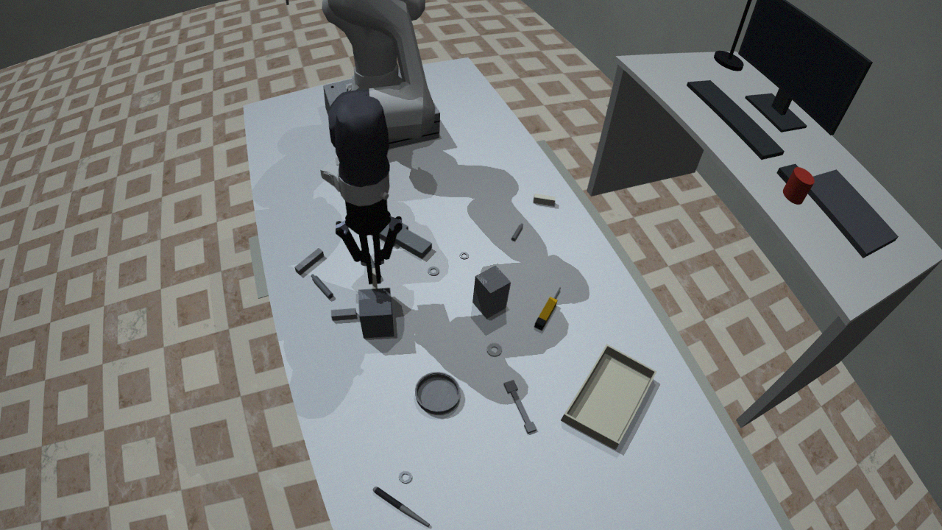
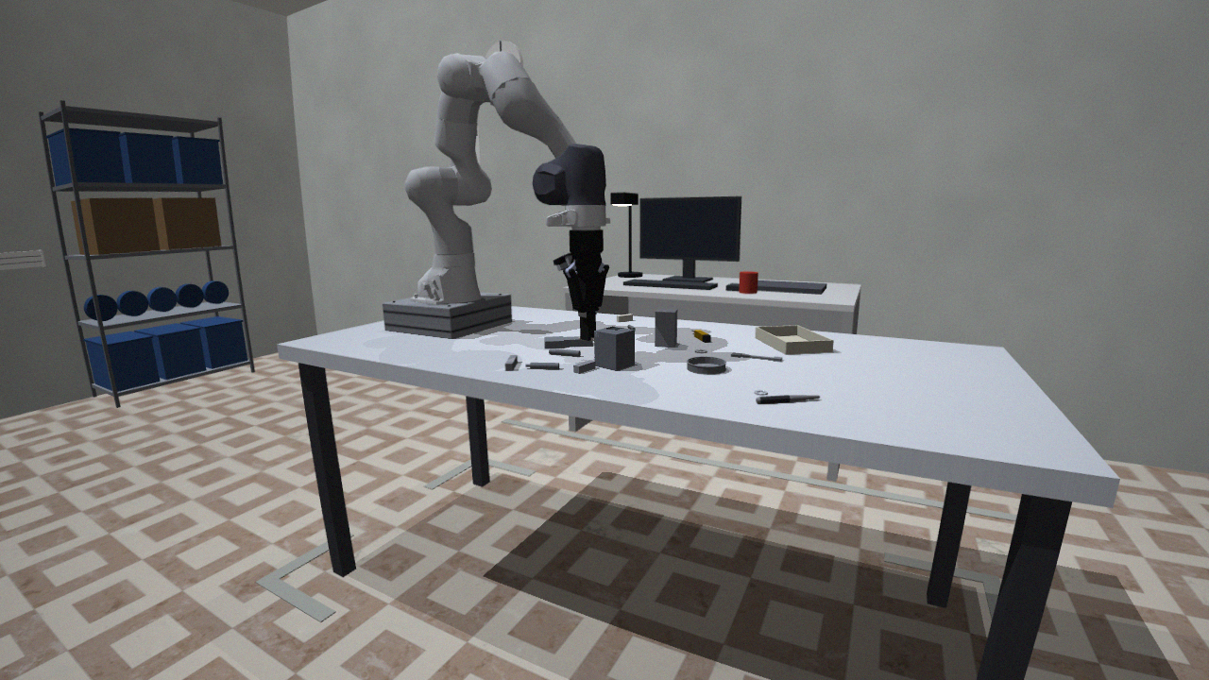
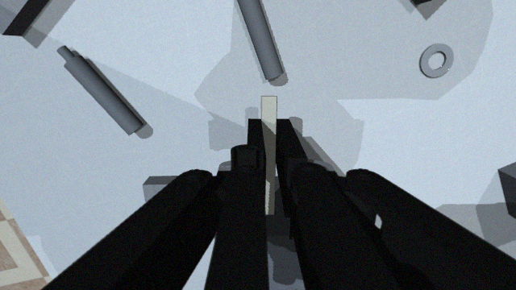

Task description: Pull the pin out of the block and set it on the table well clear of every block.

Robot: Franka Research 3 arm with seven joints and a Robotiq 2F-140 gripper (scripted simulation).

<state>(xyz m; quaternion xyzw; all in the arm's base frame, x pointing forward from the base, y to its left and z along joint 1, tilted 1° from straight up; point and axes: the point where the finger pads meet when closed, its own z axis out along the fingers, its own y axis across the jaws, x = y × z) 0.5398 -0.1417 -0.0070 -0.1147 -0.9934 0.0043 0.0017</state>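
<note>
My gripper is now 7 cm short of the dark grey block, 3 cm above it and 2 cm to the left of it. From my hand the other things lie so: small grey bar (8 cm to the right, 7 cm below, 4 cm ahead); then stepped plate (12 cm behind, 10 cm to the left, 7 cm below); then cream pin (3 cm below, 1 cm ahead).
</note>
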